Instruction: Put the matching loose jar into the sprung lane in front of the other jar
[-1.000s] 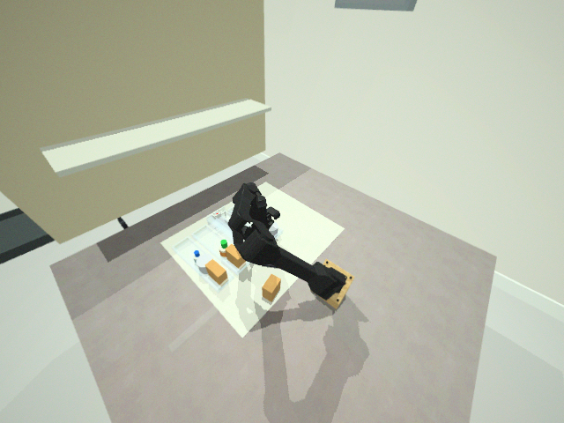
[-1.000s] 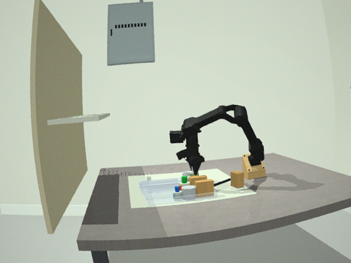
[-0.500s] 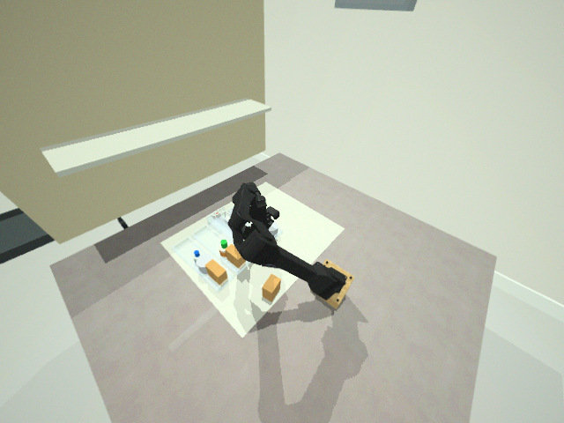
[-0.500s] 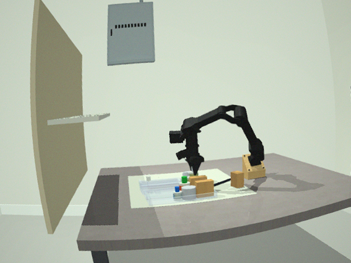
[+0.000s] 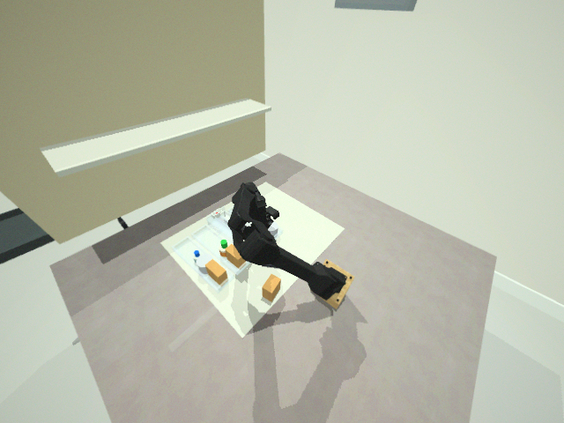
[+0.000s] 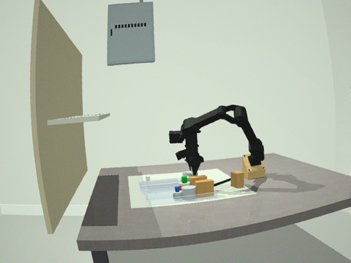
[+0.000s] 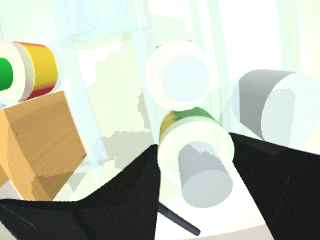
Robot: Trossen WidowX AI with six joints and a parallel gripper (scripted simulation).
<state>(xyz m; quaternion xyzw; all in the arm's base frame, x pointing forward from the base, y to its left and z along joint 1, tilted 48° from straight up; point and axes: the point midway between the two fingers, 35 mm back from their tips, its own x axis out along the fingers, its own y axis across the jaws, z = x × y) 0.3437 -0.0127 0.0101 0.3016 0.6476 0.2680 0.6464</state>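
Right now the clear lane tray is 15 cm ahead of my gripper tip, 4 cm below it and 2 cm to the left of it.
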